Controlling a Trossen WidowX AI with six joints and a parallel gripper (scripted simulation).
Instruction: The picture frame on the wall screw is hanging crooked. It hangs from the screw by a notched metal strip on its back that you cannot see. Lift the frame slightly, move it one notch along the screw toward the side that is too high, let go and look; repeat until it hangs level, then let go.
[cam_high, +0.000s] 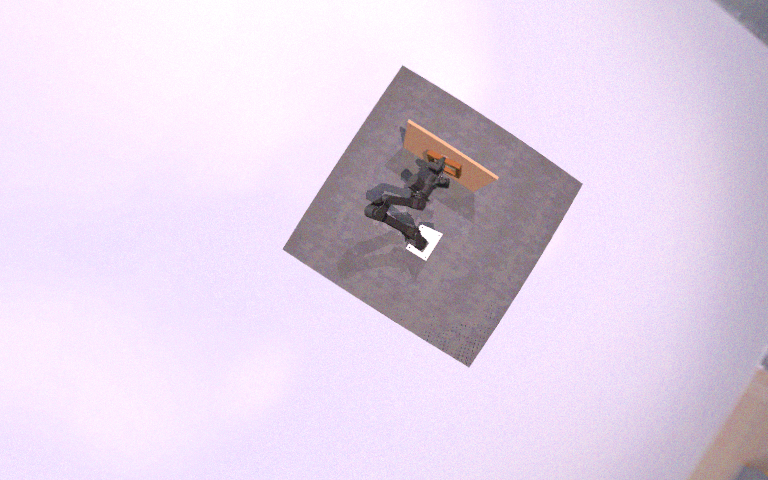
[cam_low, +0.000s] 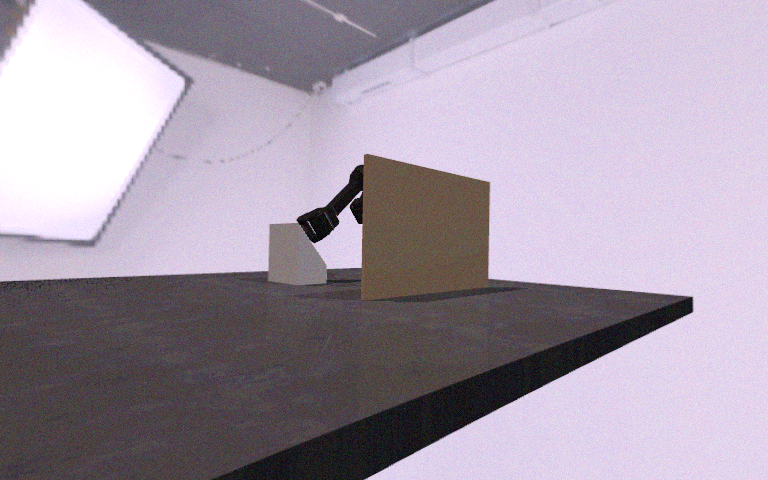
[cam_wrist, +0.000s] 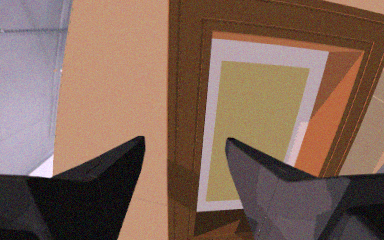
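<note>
My gripper tip is now 10 mm short of the picture frame, 10 mm to the left of it and 50 mm above it. The rest, counted from my gripper tip: wall board: 20 mm ahead, 60 mm below.
</note>
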